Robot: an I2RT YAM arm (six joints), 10 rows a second.
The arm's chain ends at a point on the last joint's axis. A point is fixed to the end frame.
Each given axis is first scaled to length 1.
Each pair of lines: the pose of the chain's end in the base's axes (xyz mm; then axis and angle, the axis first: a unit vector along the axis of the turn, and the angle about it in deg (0 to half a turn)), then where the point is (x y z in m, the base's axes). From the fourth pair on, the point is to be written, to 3 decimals.
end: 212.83 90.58 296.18 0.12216 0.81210 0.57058 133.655
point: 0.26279 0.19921 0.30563
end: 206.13 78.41 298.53 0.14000 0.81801 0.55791 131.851
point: 0.26146 0.18452 0.30656
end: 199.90 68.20 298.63 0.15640 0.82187 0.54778 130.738
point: 0.25944 0.17209 0.30558
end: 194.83 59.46 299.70 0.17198 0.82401 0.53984 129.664
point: 0.258 0.161 0.306
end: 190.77 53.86 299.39 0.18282 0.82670 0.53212 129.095
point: 0.257 0.154 0.305
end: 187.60 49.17 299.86 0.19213 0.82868 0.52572 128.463
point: 0.256 0.148 0.305
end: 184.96 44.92 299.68 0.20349 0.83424 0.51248 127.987
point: 0.256 0.142 0.302
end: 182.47 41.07 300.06 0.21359 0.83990 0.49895 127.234
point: 0.256 0.136 0.300
